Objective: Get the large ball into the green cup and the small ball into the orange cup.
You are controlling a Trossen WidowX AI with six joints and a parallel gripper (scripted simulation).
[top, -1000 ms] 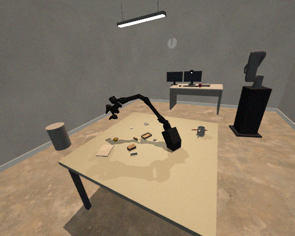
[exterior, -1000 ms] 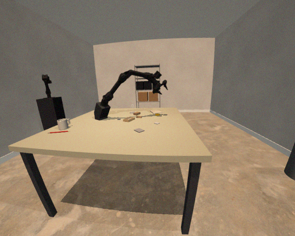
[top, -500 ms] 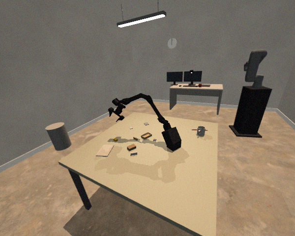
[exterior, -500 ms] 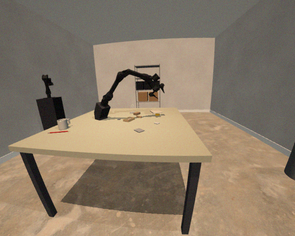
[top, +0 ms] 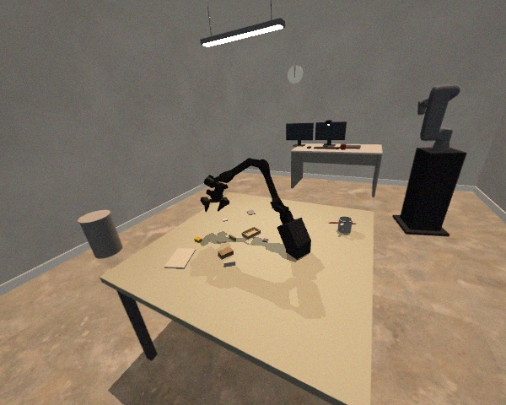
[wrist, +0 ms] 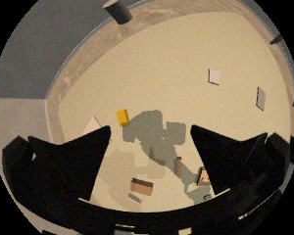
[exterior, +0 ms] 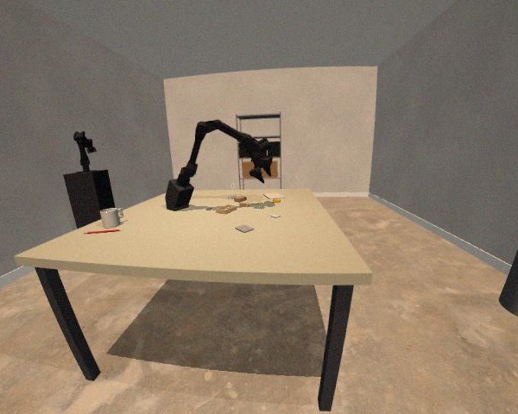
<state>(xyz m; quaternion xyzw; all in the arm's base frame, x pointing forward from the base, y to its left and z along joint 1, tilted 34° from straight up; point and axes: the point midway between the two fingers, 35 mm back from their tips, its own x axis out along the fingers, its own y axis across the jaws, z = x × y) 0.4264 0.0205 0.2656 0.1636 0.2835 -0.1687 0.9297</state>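
The wooden puzzle is 240 mm behind my hand, 200 mm below it and 20 mm to the right of it. The rest, counted from my hand: flat wooden piece (190 mm below, 130 mm behind, 50 mm to the left); yellow block (190 mm below, 100 mm to the left, 100 mm ahead); brown block (210 mm to the left, 190 mm below, 140 mm behind).
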